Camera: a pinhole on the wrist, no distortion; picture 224 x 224 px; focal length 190.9 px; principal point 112.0 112.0 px. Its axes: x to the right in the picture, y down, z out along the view. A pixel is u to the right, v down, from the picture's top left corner.
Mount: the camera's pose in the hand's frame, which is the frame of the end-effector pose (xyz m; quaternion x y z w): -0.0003 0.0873 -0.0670 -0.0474 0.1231 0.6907 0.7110
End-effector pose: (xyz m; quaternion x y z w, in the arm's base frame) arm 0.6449 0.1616 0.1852 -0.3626 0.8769 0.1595 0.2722
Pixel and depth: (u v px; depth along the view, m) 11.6 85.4 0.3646
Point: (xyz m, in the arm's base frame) 0.7218 0.2594 -0.1286
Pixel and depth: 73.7 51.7 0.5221
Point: 0.6026 0.3242 -0.2929
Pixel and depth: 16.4 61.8 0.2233
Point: 0.6374 0.2182 0.0040
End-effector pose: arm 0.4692 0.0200 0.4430 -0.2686 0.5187 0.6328 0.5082
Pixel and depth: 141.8 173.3 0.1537
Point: 0.3577 0.0914 0.5537
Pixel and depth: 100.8 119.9 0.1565
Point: 0.3752 0.1109 0.5061
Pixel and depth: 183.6 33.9 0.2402
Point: 0.2418 0.2018 0.4641
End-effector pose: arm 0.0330 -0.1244 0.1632 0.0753 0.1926 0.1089 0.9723
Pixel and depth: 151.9 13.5 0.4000
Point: 0.3205 0.1527 0.3757
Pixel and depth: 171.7 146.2 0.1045
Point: 0.0112 0.0105 0.2185
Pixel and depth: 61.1 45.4 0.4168
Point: 0.3252 -0.0455 0.4269
